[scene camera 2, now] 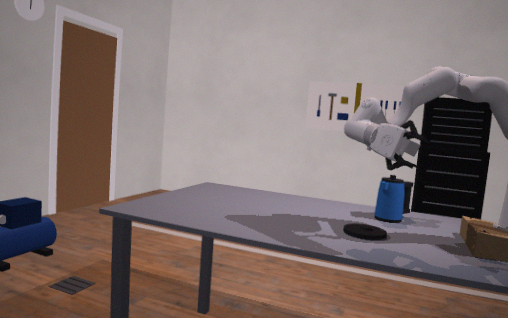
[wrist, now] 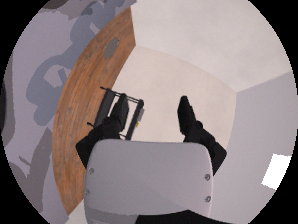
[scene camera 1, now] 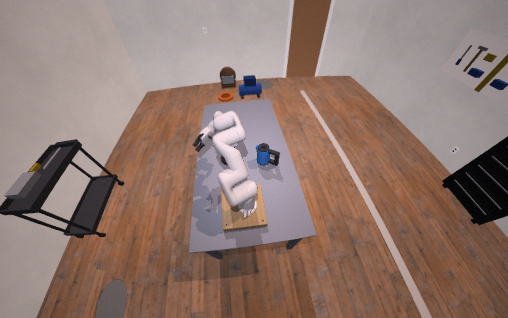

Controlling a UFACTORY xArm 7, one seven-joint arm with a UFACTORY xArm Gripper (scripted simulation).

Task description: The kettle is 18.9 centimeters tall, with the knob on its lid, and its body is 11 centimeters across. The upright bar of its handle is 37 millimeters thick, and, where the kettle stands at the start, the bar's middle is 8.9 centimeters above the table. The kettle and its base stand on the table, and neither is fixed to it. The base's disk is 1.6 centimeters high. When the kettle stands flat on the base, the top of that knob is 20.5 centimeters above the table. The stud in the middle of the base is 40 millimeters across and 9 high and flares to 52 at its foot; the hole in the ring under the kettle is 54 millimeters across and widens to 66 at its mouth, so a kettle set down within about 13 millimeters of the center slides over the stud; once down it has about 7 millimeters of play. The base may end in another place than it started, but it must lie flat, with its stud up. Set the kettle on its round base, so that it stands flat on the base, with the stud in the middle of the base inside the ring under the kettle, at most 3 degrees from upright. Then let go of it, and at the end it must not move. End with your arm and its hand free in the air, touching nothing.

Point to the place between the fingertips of my gripper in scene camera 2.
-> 421, 153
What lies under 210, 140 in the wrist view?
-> My gripper.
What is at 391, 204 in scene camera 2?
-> A blue kettle.
